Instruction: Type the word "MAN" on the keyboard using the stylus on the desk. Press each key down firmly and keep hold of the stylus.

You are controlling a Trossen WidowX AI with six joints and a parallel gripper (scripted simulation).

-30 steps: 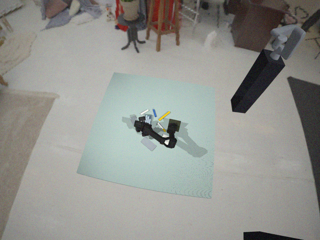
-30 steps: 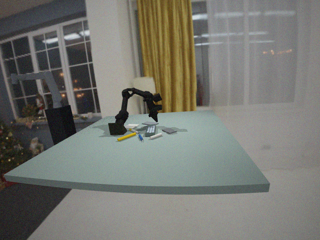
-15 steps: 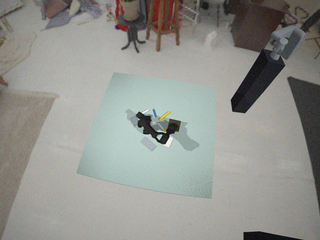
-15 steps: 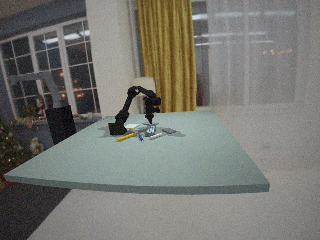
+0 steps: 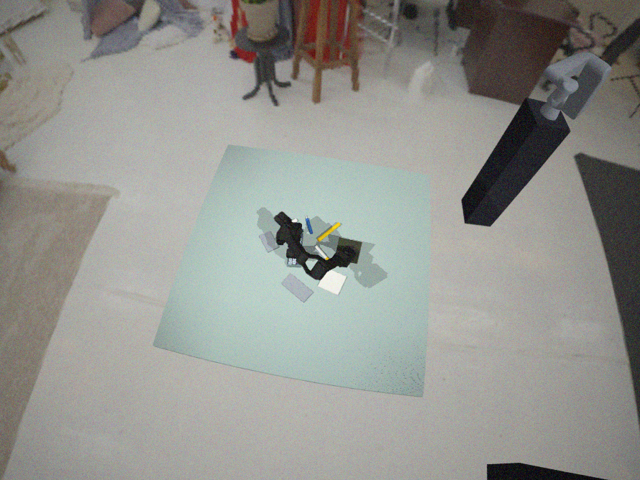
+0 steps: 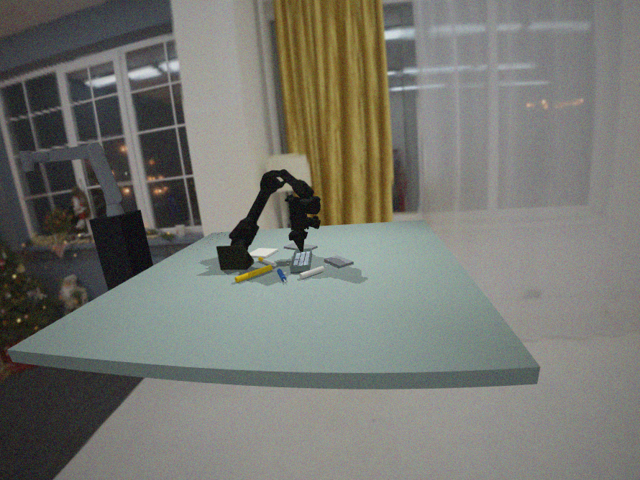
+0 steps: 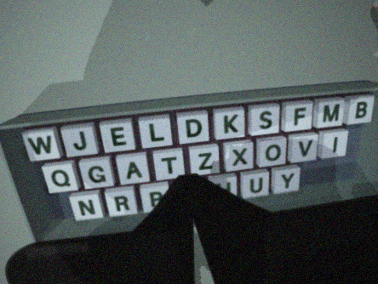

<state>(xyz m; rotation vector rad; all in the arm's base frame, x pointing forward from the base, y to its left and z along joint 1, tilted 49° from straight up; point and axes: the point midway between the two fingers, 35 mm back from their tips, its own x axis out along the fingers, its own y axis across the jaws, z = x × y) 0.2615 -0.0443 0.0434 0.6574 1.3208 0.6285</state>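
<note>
Right now the M key is 9 cm to the right of my gripper tip, 3 cm below it and 2 cm ahead of it. Also, from my gripper tip: grey pad: 14 cm ahead, 4 cm to the right, 4 cm below; then white-and-yellow pen: 16 cm behind, 3 cm below, 1 cm to the left; then white cylinder: 15 cm to the right, 5 cm ahead, 3 cm below.
</note>
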